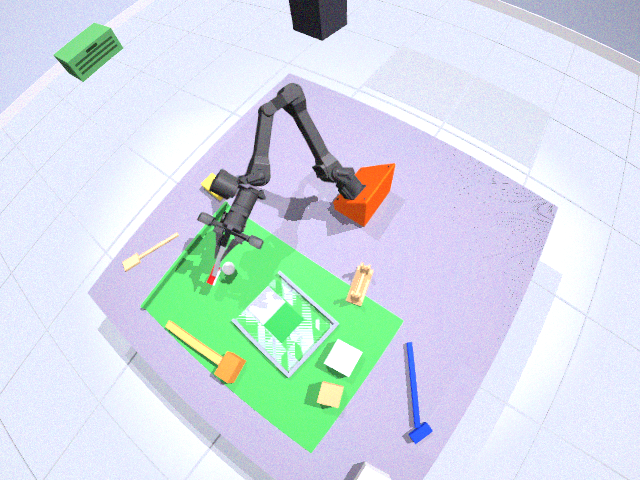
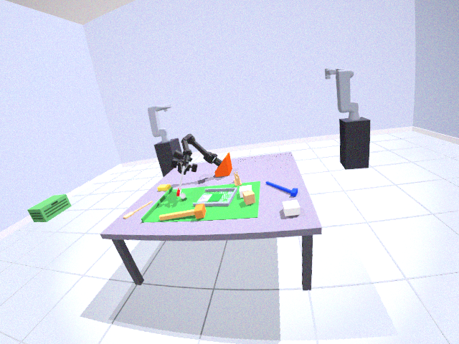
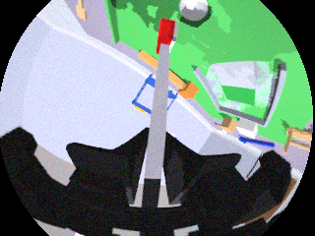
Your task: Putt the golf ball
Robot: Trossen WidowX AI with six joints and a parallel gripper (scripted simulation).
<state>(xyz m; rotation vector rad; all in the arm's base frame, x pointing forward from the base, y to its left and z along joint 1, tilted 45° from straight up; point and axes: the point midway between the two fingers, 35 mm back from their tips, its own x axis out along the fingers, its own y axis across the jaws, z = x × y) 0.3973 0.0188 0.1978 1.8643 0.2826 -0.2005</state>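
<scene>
Now: gripper tip 4 cm above the red putter, 2 cm to the left of it and 1 cm past it. Also, from my gripper tip: green mat (21 cm below, 13 cm to the left, 4 cm ahead); then yellow block (34 cm to the right, 19 cm below, 18 cm behind); then white golf ball (18 cm below, 5 cm to the right).
</scene>
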